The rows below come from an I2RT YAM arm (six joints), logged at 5 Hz.
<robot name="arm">
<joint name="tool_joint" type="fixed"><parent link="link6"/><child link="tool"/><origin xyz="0 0 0" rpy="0 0 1.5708"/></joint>
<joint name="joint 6" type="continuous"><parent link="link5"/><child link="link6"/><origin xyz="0.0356 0 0.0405" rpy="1.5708 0 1.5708"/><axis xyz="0 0 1"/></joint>
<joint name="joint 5" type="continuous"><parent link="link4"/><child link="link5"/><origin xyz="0.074 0.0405 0.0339" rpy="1.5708 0 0"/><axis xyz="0 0 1"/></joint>
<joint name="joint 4" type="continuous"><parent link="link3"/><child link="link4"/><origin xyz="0.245 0.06 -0.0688"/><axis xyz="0 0 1"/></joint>
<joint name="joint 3" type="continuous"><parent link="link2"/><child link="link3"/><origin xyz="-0.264 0 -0.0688" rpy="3.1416 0 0"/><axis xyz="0 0 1"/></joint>
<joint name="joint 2" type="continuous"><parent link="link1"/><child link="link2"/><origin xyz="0.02 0.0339 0.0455" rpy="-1.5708 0 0"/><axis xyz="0 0 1"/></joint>
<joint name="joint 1" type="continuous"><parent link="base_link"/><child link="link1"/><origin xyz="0 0 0.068"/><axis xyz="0 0 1"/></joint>
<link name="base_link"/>
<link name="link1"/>
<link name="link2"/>
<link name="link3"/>
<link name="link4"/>
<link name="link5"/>
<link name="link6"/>
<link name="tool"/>
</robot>
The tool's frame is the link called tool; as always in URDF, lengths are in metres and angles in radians. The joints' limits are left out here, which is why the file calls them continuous.
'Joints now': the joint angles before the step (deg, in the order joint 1, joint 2, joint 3, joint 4, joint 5, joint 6). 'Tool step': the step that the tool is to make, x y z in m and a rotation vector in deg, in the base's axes. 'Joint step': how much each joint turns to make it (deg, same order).
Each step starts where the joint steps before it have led.
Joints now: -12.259 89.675 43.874 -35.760 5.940 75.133
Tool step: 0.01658 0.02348 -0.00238 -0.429 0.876 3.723
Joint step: 5.943 3.318 2.832 -0.545 0.865 2.134
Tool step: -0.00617 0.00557 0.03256 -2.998 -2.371 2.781
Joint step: 1.446 -6.373 1.795 -5.269 2.514 -1.761
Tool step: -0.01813 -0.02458 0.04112 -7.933 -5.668 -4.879
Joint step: -5.251 -9.186 1.132 -3.192 6.827 -2.106
